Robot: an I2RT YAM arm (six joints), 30 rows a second.
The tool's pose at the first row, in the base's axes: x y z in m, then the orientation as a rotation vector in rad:
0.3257 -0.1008 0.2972 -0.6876 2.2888 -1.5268
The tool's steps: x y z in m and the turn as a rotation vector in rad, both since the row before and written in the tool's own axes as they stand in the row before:
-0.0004 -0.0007 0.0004 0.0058 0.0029 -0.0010
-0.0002 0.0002 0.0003 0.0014 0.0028 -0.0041
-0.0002 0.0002 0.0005 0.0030 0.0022 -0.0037
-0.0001 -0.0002 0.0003 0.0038 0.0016 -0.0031
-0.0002 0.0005 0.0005 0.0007 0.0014 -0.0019
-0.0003 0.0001 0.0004 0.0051 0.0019 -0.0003
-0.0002 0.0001 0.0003 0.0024 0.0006 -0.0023
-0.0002 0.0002 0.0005 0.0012 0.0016 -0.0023
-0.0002 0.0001 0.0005 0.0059 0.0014 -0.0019
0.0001 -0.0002 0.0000 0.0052 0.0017 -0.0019
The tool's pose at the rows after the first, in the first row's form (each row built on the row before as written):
0.3264 -0.1011 0.2977 -0.6855 2.2856 -1.5353
0.3267 -0.1012 0.2974 -0.6885 2.2863 -1.5405
0.3271 -0.1014 0.2970 -0.6910 2.2851 -1.5468
0.3274 -0.1016 0.2971 -0.6929 2.2827 -1.5532
0.3277 -0.1017 0.2964 -0.6942 2.2831 -1.5557
0.3281 -0.1018 0.2961 -0.6921 2.2797 -1.5624
0.3284 -0.1019 0.2959 -0.6940 2.2779 -1.5663
0.3288 -0.1021 0.2955 -0.6955 2.2779 -1.5697
0.3292 -0.1024 0.2952 -0.6955 2.2733 -1.5776
0.3292 -0.1025 0.2954 -0.6955 2.2696 -1.5850

